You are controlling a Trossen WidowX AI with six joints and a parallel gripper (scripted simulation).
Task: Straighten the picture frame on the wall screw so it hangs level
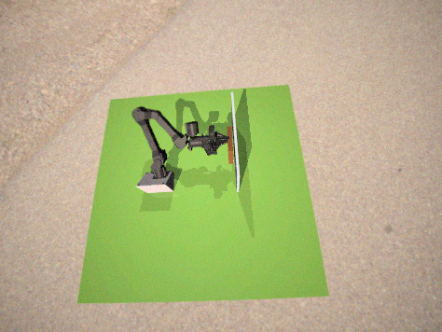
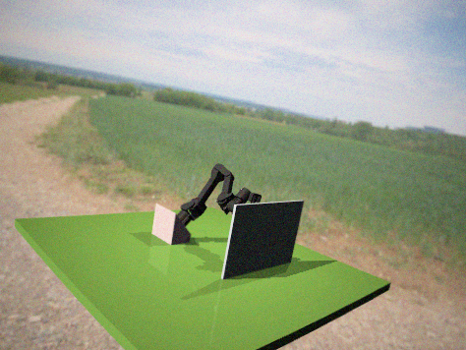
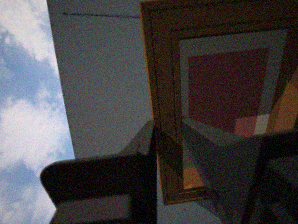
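Right now the picture frame is 5 cm below my gripper tip, 1 cm to the right of it and 1 cm ahead of it. From my gripper tip the other things lie so: wall panel: 7 cm below, 2 cm ahead.
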